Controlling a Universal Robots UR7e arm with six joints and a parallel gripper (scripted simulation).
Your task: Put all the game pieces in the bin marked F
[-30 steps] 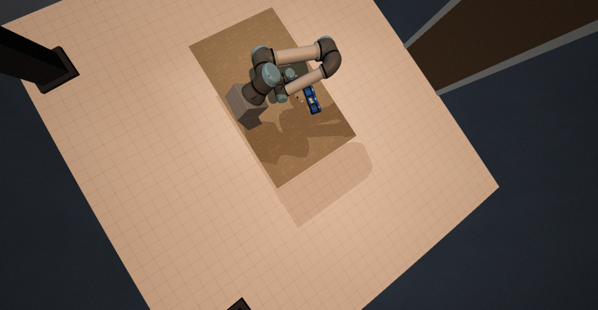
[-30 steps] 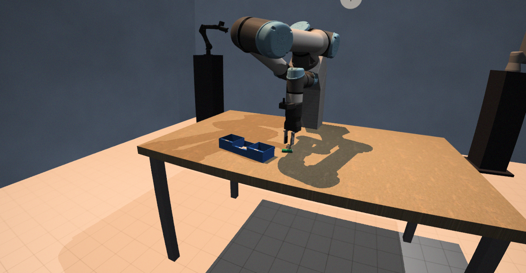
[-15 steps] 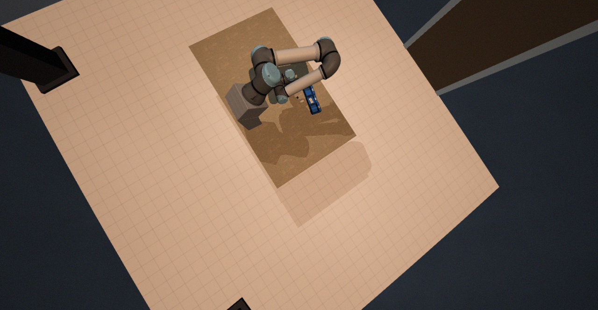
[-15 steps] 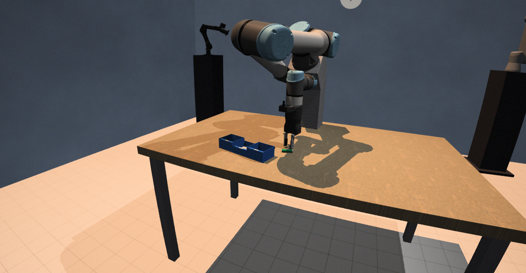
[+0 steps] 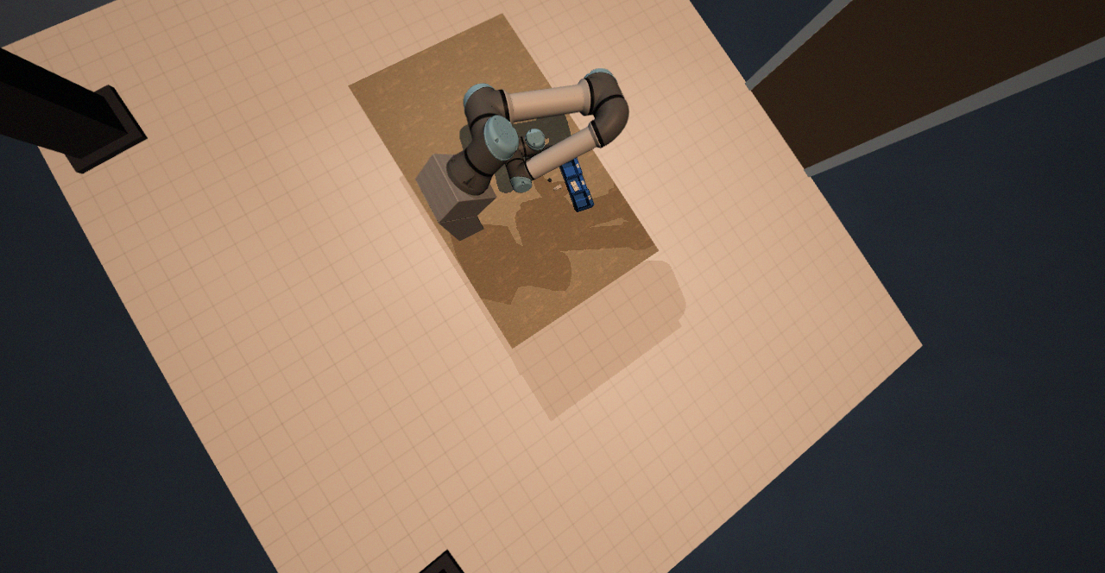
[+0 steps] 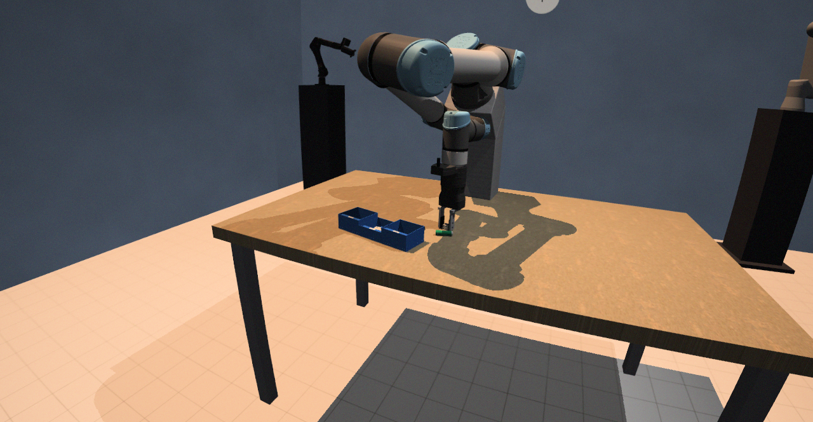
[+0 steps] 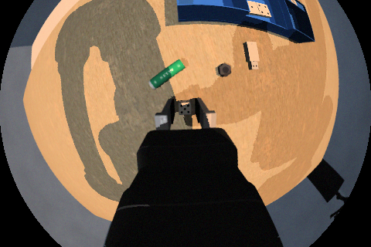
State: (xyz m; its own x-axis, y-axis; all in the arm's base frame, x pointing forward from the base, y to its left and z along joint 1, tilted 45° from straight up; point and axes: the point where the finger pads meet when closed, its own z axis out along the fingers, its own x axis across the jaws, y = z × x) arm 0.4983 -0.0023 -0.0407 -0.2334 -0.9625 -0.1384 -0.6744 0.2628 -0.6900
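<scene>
Now: hand 1 cm above the pale cube. Round my hand: green cylinder: 5 cm ahead, 1 cm to the left, 1 cm below; then black piece: 3 cm ahead, 7 cm to the right, 2 cm below; then pale flat block: 4 cm ahead, 12 cm to the right, 2 cm below.
</scene>
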